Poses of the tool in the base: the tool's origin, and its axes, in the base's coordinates. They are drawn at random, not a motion.
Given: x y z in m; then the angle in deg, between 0 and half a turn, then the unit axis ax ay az.
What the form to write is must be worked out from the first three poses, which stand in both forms.
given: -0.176 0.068 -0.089 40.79 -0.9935 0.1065 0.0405
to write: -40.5 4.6 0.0 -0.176 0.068 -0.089
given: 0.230 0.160 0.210 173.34 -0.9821 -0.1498 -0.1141
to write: -175.3 -13.9 16.8 0.230 0.160 0.210
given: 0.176 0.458 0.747 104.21 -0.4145 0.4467 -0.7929
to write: -57.5 1.4 -91.8 0.176 0.458 0.747
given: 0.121 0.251 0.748 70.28 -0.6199 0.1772 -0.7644
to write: -42.9 -8.5 -53.2 0.121 0.251 0.748
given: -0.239 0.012 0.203 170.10 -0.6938 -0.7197 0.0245
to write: -171.1 -5.2 91.7 -0.239 0.012 0.203
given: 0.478 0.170 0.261 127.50 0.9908 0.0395 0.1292
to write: 126.2 -10.1 9.7 0.478 0.170 0.261
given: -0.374 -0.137 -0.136 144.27 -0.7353 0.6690 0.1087
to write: -159.4 32.4 -78.5 -0.374 -0.137 -0.136
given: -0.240 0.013 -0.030 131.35 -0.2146 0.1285 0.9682
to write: 2.9 26.2 130.6 -0.240 0.013 -0.030
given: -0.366 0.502 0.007 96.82 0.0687 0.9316 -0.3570
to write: -85.5 72.3 -111.9 -0.366 0.502 0.007
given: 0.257 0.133 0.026 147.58 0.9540 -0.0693 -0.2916
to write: 141.4 28.4 -18.4 0.257 0.133 0.026
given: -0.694 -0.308 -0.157 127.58 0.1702 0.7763 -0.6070
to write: -91.5 51.4 -154.5 -0.694 -0.308 -0.157
